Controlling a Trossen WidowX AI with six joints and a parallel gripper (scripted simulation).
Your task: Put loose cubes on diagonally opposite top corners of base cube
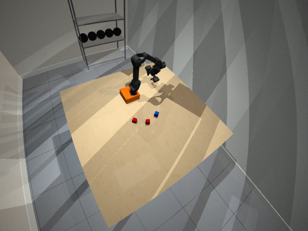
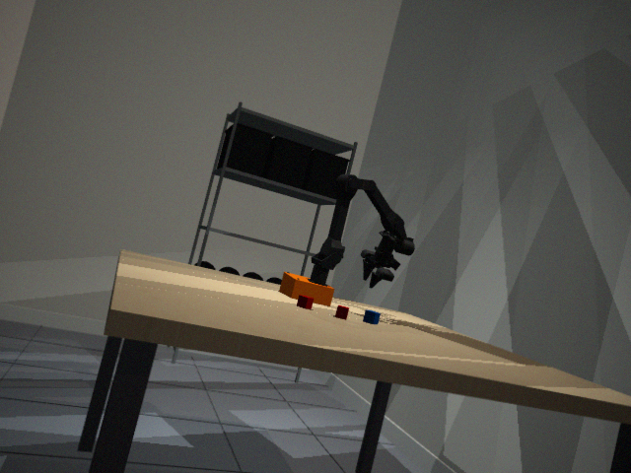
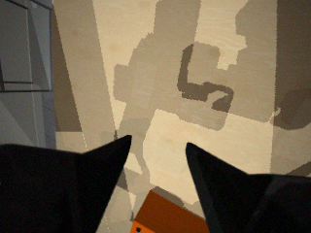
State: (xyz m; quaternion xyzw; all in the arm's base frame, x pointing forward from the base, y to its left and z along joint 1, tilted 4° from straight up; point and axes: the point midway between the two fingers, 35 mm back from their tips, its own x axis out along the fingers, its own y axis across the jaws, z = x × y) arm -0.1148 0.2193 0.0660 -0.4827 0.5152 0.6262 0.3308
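My gripper tip is now 40 cm short of the blue cube, 9 cm to the left of it and 8 cm above it.
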